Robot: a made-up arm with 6 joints.
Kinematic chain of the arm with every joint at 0, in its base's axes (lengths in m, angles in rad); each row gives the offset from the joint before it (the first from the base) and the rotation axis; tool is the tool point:
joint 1: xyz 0 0 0.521 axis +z
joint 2: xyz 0 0 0 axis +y
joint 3: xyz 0 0 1.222 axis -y
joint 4: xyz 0 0 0 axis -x
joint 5: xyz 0.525 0 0 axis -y
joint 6: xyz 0 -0.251 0 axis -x
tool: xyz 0 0 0
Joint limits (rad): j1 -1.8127..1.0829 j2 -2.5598..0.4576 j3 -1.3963..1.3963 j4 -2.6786..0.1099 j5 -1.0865..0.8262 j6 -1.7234..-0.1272
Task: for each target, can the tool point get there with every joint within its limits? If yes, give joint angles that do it. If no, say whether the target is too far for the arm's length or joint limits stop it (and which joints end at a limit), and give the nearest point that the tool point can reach.
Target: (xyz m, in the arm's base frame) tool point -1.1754 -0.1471 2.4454
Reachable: no: too far | nearest point -0.9169 -0.1147 2.0221 | short by 0.497 m
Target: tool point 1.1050 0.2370 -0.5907
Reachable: no: joint limits stop it (at a limit: joint 1, joint 2, joint 3, joint 4) | nearest point 0.3044 0.2963 -0.0623 | short by 0.961 m
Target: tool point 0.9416 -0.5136 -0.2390
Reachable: no: joint limits stop it (at a limit: joint 1, joint 2, joint 3) | nearest point 0.0293 -0.4297 -0.0600 | short by 0.933 m
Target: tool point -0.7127 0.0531 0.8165
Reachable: yes | joints -0.3971 -1.4056 -1.0257 -0.4441 -0.9189 -1.4953
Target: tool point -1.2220 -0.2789 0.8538
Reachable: yes | joints 0.0304 -1.7319 0.0127 -0.2745 -0.6493 -1.2095
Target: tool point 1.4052 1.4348 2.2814
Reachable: no: too far | nearest point 0.7487 0.7645 1.8571 | short by 1.030 m
